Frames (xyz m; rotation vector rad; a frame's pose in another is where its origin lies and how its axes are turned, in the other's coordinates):
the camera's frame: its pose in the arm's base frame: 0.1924 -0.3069 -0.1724 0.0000 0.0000 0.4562
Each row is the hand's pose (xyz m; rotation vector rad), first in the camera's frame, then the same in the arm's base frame.
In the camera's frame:
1: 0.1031 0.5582 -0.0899 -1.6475 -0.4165 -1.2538
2: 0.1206 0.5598 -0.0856 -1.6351 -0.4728 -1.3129
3: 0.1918 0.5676 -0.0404 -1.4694 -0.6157 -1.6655
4: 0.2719 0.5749 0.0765 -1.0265 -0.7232 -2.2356
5: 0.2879 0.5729 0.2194 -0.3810 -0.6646 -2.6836
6: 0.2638 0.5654 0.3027 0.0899 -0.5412 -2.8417
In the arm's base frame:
1: 0.0390 0.2396 -0.2623 -1.4454 -0.7446 -0.9100
2: 0.0541 0.2488 -0.2580 -1.4180 -0.7924 -0.9695
3: 0.1145 0.2871 -0.2128 -1.2151 -0.8764 -1.3077
4: 0.1832 0.3290 -0.0959 -0.7675 -0.8594 -1.8403
5: 0.1985 0.3342 0.0470 -0.1986 -0.6596 -2.2501
6: 0.1801 0.3169 0.1303 0.1873 -0.4522 -2.3972

